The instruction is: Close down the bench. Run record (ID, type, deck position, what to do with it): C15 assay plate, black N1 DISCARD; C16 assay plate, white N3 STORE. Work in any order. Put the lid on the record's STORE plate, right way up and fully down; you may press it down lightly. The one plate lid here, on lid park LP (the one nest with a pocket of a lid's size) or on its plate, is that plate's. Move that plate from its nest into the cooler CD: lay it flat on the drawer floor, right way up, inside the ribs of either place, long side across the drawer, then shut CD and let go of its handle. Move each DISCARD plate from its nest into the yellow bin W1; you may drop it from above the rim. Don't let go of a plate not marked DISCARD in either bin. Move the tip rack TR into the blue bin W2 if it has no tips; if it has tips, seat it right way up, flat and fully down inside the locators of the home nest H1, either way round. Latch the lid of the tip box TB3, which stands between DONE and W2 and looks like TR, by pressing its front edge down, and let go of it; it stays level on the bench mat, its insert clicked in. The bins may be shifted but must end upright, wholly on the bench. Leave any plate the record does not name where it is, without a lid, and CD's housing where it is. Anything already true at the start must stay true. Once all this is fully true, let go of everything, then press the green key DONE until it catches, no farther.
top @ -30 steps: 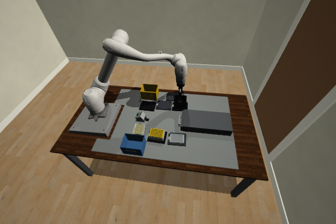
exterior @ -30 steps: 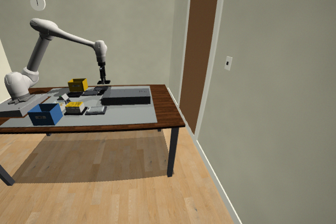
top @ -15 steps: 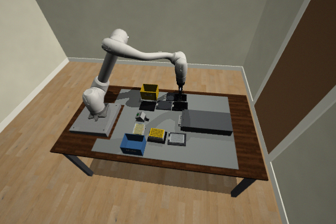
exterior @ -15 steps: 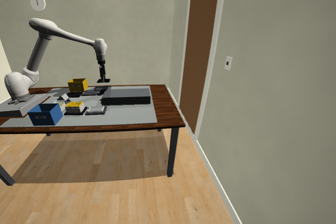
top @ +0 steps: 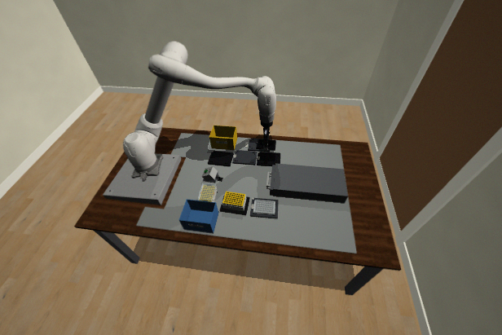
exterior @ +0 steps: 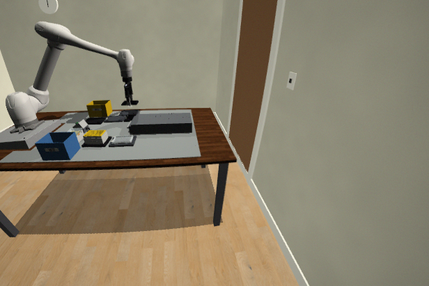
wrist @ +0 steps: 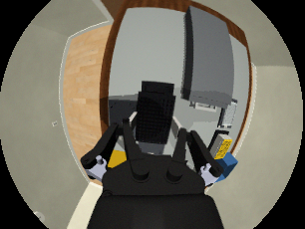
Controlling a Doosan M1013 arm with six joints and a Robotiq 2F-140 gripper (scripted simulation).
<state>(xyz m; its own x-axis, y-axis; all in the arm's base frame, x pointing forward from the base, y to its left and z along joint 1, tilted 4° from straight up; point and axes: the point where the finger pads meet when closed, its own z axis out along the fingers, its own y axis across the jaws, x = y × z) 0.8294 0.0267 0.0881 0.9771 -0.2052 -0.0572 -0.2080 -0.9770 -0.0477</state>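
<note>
The yellow bin W1 is 30 cm behind my hand, 19 cm to the left of it and 13 cm below it. Round my hand: grey nest 15 cm behind, 2 cm to the left, 16 cm below; then plate lid 9 cm ahead, 23 cm to the right, 14 cm below; then black plate 2 cm below.
</note>
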